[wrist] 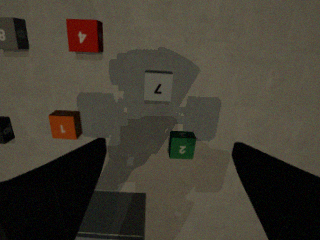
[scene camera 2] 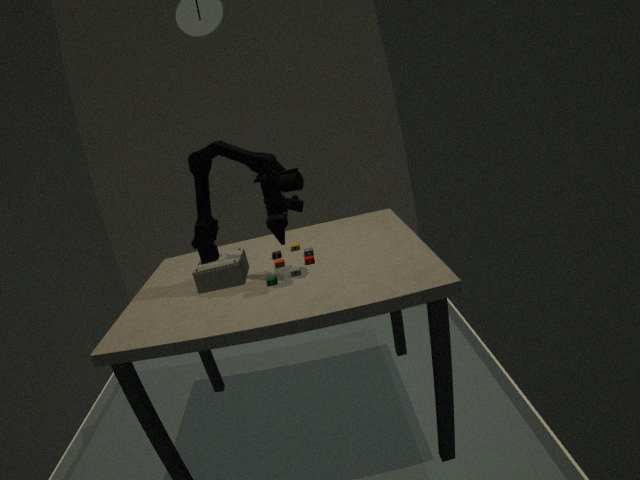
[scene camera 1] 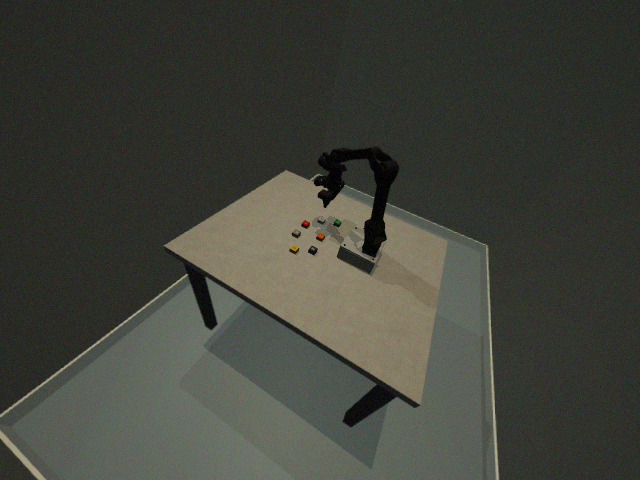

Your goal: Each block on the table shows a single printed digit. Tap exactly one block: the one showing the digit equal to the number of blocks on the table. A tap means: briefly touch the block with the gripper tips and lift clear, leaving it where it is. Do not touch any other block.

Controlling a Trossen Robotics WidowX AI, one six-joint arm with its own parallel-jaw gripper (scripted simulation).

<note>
My gripper (scene camera 2: 283, 240) is open and holds nothing. Further things: a green block (wrist: 182, 144), an orange block (wrist: 66, 124) and a red block (wrist: 86, 35).
My gripper is seen too in the wrist view (wrist: 170, 146).
</note>
